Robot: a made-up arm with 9 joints.
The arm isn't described. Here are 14 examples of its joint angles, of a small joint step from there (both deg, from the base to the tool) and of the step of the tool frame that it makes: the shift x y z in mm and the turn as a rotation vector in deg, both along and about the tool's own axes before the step.
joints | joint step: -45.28 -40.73 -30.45 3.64 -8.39 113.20 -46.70 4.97 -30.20 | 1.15 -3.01 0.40 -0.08 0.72 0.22 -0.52 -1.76 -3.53
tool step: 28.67 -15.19 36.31 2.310 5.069 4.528
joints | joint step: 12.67 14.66 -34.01 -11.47 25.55 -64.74 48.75 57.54 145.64 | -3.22 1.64 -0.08 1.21 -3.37 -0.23 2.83 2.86 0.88
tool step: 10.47 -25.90 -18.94 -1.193 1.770 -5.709
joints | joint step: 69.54 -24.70 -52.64 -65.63 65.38 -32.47 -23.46 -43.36 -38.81 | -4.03 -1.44 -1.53 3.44 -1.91 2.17 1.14 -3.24 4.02
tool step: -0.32 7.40 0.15 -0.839 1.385 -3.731
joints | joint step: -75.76 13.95 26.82 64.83 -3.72 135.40 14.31 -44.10 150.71 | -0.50 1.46 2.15 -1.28 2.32 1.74 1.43 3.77 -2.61
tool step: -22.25 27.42 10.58 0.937 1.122 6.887
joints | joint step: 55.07 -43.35 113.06 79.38 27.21 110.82 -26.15 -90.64 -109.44 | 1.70 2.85 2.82 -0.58 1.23 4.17 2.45 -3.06 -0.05
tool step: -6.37 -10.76 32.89 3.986 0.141 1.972
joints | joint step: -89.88 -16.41 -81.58 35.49 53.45 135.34 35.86 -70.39 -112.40 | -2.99 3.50 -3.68 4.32 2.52 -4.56 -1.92 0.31 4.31
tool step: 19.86 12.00 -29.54 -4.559 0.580 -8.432
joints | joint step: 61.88 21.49 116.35 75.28 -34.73 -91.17 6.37 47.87 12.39 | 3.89 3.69 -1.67 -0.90 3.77 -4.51 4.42 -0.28 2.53
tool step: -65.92 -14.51 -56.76 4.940 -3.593 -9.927
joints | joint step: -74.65 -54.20 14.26 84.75 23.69 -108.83 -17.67 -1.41 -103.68 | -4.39 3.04 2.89 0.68 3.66 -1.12 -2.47 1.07 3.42
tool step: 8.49 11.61 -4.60 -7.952 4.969 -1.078
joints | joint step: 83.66 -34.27 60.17 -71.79 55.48 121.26 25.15 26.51 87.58 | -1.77 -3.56 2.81 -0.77 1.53 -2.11 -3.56 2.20 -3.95
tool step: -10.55 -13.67 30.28 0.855 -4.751 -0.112
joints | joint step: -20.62 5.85 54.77 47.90 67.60 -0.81 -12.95 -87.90 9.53 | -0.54 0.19 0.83 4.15 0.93 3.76 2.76 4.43 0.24
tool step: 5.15 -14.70 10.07 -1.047 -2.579 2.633
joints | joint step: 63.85 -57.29 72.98 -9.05 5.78 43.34 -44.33 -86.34 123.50 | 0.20 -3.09 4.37 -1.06 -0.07 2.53 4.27 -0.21 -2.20
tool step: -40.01 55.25 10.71 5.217 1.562 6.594
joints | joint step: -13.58 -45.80 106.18 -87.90 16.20 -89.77 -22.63 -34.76 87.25 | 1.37 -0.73 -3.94 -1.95 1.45 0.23 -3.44 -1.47 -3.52
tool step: 27.06 26.14 16.25 3.224 -4.852 4.016
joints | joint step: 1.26 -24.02 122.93 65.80 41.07 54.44 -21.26 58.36 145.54 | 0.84 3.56 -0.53 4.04 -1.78 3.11 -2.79 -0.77 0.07
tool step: -2.01 -30.74 23.37 0.477 -2.354 -3.078
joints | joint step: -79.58 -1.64 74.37 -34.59 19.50 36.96 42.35 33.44 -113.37 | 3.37 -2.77 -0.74 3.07 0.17 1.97 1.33 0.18 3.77
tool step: 6.81 31.66 -54.09 -6.638 -0.238 -3.779
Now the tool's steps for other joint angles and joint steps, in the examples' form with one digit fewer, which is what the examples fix.
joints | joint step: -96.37 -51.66 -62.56 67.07 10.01 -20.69 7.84 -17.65 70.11 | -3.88 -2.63 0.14 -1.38 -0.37 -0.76 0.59 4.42 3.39
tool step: 37.9 39.2 -52.1 6.16 2.03 -0.90
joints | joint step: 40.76 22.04 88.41 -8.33 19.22 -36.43 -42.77 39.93 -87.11 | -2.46 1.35 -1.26 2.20 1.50 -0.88 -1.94 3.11 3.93
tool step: 20.1 12.2 17.3 -6.44 3.50 -2.18
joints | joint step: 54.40 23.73 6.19 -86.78 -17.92 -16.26 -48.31 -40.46 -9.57 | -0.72 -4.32 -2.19 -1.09 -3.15 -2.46 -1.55 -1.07 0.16
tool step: -29.5 33.0 25.6 -1.78 1.70 -3.04
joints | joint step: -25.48 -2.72 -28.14 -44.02 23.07 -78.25 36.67 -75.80 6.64 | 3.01 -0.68 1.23 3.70 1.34 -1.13 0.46 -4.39 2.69
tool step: -45.1 52.7 -37.7 1.33 0.74 -8.41
